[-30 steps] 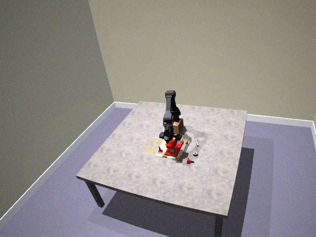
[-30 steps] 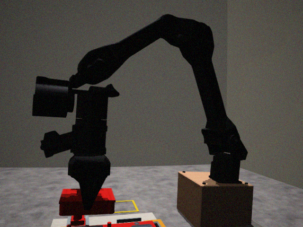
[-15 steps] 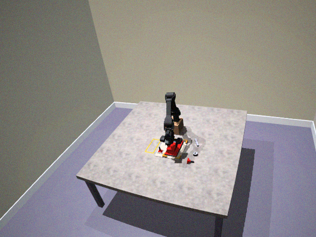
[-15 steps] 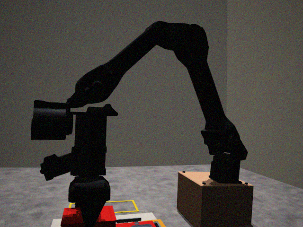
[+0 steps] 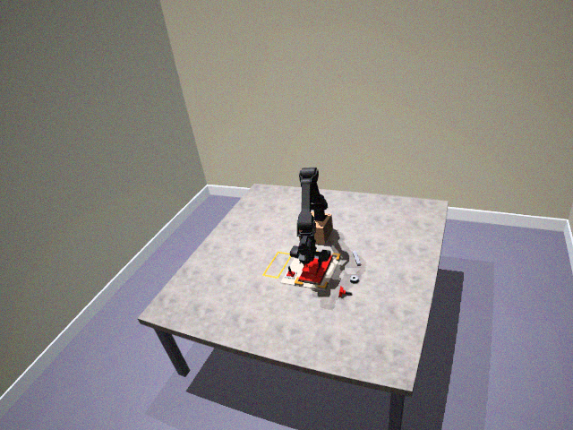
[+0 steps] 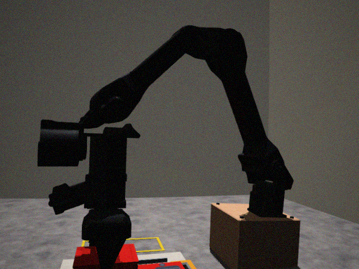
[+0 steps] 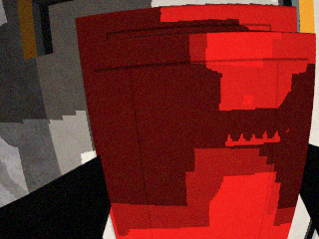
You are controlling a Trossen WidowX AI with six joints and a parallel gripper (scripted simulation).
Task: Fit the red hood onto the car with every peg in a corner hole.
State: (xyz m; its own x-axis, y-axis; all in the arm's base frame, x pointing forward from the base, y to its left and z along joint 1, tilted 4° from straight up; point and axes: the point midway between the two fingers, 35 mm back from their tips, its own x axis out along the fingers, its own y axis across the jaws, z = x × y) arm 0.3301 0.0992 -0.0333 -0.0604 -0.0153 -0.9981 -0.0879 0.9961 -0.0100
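Now: the red hood 10 mm above my gripper tip. Also, from my gripper tip: white jig 30 mm behind, 10 mm to the right, 50 mm below; wheel 30 mm behind, 200 mm to the left, 50 mm below; grey engine block 10 mm to the left, 30 mm below.
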